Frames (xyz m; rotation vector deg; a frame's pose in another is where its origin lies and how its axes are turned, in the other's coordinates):
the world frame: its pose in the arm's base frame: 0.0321 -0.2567 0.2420 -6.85 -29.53 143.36
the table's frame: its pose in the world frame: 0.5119 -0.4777 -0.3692 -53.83 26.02 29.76
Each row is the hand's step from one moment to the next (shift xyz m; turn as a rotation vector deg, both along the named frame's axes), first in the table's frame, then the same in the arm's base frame.
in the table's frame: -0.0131 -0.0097 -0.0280 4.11 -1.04 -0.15
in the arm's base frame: 0.0235 0.0193 0.0112 -2.98 2.53 -1.64
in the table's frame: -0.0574 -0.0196 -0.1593 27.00 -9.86 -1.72
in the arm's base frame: 0.1354 0.1003 0.0257 -20.21 18.66 -8.50
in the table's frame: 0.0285 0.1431 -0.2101 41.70 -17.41 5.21
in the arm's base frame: 0.1724 0.0981 -0.1616 -37.20 24.09 -10.22
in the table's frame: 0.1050 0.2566 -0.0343 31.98 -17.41 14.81
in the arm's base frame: 0.0481 -0.0515 -0.2703 -37.15 12.49 -3.01
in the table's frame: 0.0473 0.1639 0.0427 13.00 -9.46 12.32
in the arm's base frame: 0.0011 -0.0897 -0.1512 -20.13 1.60 1.61
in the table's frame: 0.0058 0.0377 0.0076 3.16 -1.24 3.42
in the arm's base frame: 0.0051 -0.0214 -0.0321 -4.78 -0.44 -0.38
